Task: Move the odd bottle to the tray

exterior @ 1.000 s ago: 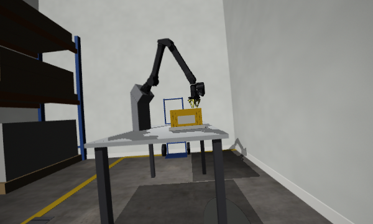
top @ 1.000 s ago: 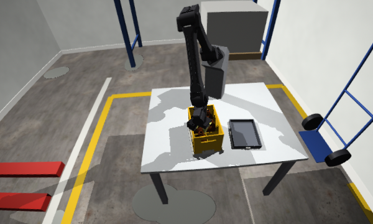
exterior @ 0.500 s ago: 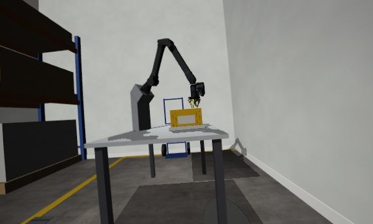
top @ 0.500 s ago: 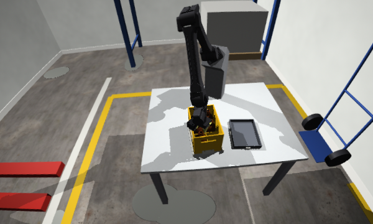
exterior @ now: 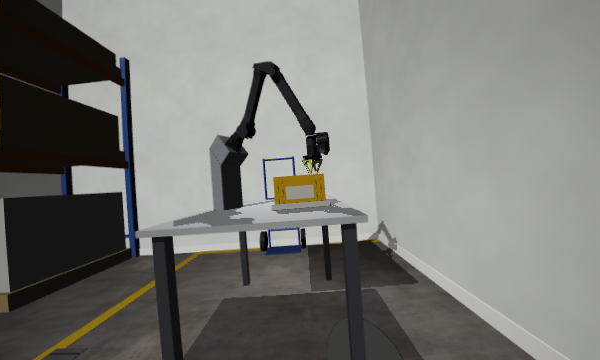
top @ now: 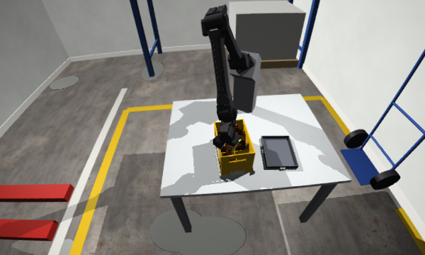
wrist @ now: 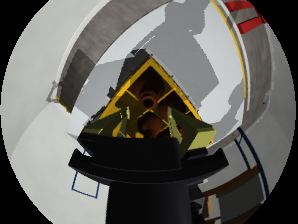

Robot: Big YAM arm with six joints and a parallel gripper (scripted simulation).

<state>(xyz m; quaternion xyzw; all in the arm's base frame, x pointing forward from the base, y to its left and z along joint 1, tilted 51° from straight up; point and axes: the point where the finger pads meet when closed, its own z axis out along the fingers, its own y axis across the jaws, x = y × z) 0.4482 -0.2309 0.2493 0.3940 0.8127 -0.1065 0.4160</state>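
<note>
My gripper is now 11 cm above the crate, 7 cm to the right of it and 7 cm past it. Round my hand: dark tray: 34 cm to the left, 18 cm below, 5 cm ahead; brown bottle: 14 cm to the left, 14 cm behind, 10 cm below.
</note>
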